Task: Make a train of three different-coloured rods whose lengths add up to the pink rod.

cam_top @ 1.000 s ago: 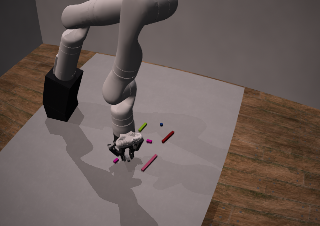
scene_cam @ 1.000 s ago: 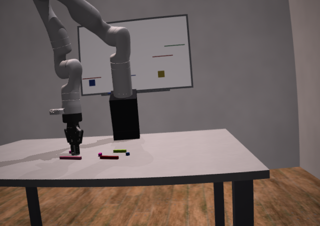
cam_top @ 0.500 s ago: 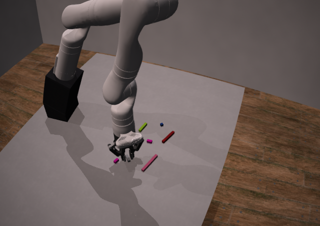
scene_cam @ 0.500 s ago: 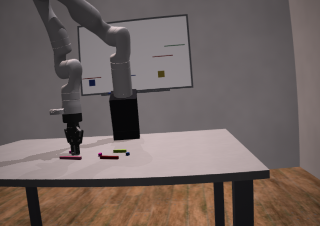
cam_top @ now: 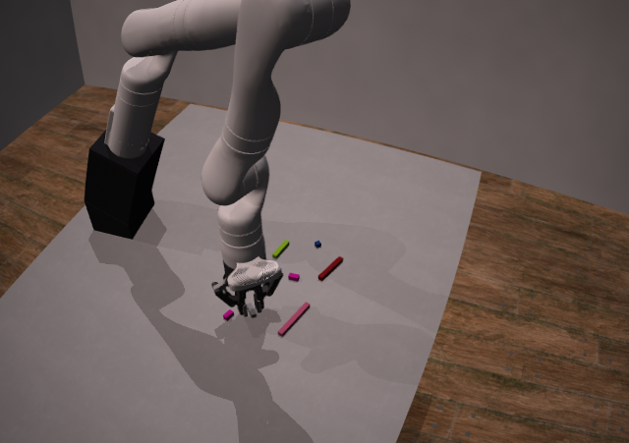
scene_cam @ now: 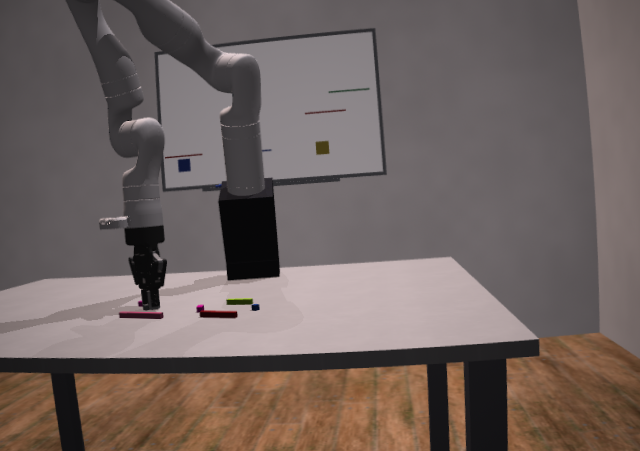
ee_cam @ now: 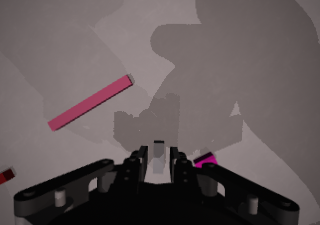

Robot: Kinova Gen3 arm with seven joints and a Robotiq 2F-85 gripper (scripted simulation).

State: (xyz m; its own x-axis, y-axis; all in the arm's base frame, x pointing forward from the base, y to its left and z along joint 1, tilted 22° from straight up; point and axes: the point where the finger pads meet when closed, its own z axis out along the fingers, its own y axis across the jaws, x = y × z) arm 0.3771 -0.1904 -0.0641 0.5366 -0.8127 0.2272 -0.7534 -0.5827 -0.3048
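Now: the blue rod 21 cm to the left of my hand, 9 cm ahead of it and 1 cm below it. Round my hand: lime rod 17 cm to the left, 2 cm ahead, 1 cm below; then pink rod 8 cm ahead, 1 cm below; then grey rod 1 cm below.
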